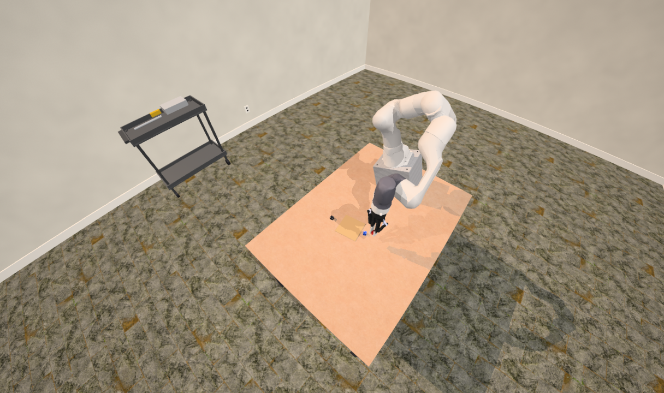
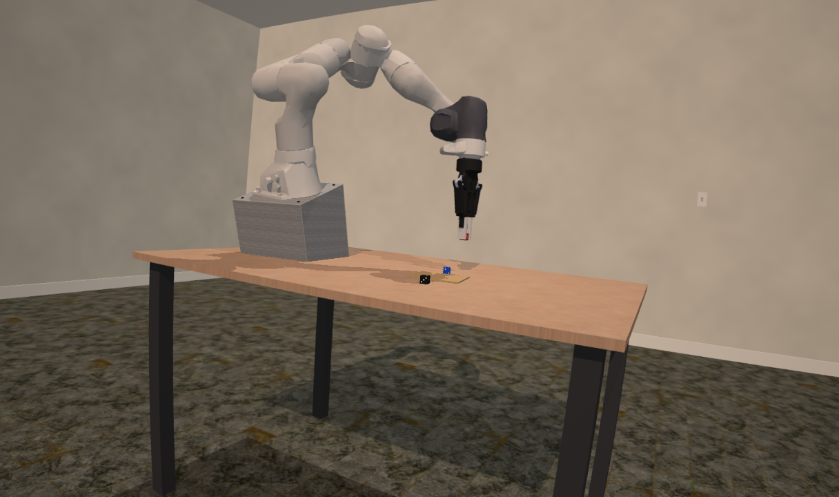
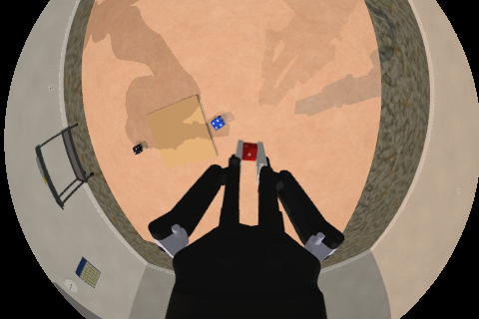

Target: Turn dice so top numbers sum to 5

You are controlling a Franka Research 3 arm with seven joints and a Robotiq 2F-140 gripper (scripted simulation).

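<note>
Right now the tan mat is 15 cm to the right of my hand, 13 cm below it and 1 cm behind it. From my hand the other things lie so: blue die: 12 cm below, 6 cm to the right, 2 cm behind; black die: 29 cm to the right, 12 cm below, 1 cm ahead; red die: 3 cm below.
</note>
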